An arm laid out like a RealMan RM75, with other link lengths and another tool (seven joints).
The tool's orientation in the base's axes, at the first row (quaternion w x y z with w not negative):
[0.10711 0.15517 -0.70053 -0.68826]
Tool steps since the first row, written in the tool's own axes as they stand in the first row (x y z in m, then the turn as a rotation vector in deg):
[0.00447 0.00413 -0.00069 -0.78 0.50 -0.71]
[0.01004 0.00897 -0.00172 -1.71 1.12 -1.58]
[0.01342 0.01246 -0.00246 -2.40 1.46 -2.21]
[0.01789 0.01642 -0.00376 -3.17 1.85 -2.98]
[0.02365 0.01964 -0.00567 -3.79 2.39 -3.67]
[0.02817 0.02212 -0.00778 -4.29 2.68 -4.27]
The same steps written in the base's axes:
[-0.00419 -0.00225 0.00386 0.95 -0.37 0.57]
[-0.00933 -0.00522 0.00836 2.08 -0.84 1.27]
[-0.01244 -0.00713 0.01165 2.93 -1.18 1.67]
[-0.01640 -0.00996 0.01535 3.90 -1.61 2.14]
[-0.02128 -0.01382 0.01826 4.69 -2.02 2.73]
[-0.02489 -0.01742 0.02051 5.35 -2.40 3.07]

